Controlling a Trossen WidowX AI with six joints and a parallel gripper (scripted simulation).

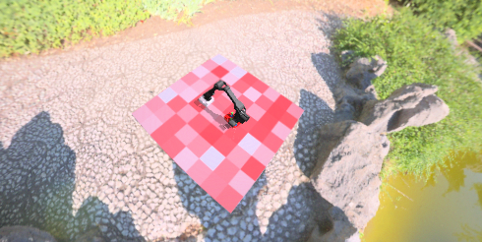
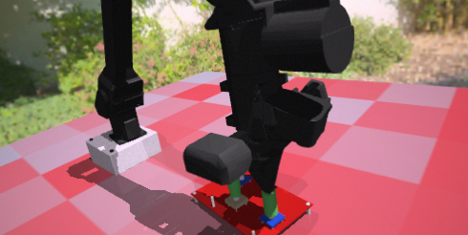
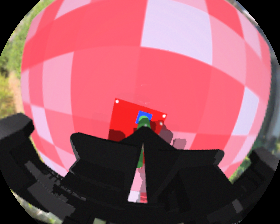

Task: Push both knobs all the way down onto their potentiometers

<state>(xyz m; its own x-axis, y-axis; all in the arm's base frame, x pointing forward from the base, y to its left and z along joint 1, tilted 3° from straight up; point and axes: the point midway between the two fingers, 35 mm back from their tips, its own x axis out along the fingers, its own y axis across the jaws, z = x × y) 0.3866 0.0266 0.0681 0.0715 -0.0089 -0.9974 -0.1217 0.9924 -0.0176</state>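
The blue potentiometer is 2 cm below my gripper tip. From my gripper tip the other things lie so: tan potentiometer 6 cm behind, 1 cm to the right, 2 cm below.
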